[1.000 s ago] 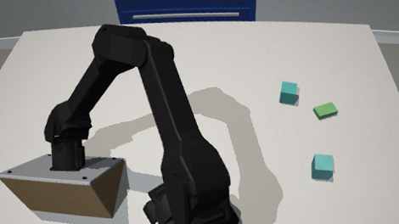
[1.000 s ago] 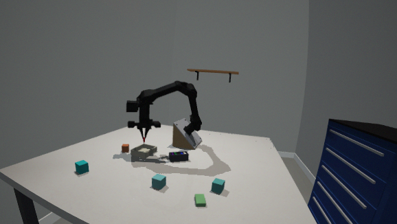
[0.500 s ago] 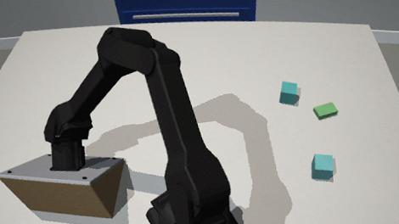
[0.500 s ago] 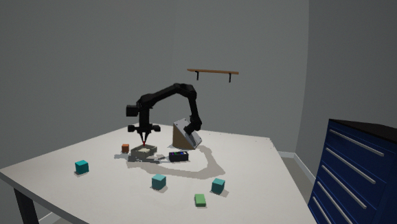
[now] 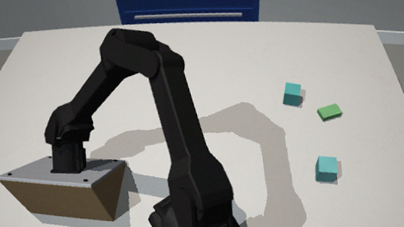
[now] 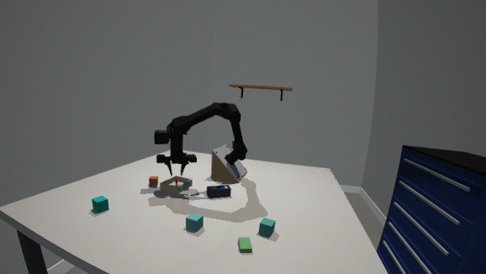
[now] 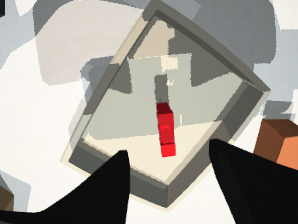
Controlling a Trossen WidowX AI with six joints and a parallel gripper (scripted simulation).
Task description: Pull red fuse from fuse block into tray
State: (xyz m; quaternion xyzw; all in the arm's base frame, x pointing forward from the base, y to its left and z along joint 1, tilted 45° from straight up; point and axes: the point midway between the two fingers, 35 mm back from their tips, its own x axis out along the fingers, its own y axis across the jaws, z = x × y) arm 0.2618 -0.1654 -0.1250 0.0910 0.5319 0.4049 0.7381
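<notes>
Right now the red fuse is 30 mm below my gripper tip. From my gripper tip the other things lie so: orange cube: 120 mm to the right, 40 mm below, 20 mm ahead; then green block: 380 mm to the left, 360 mm ahead, 50 mm below; then grey tray: 50 mm below.
</notes>
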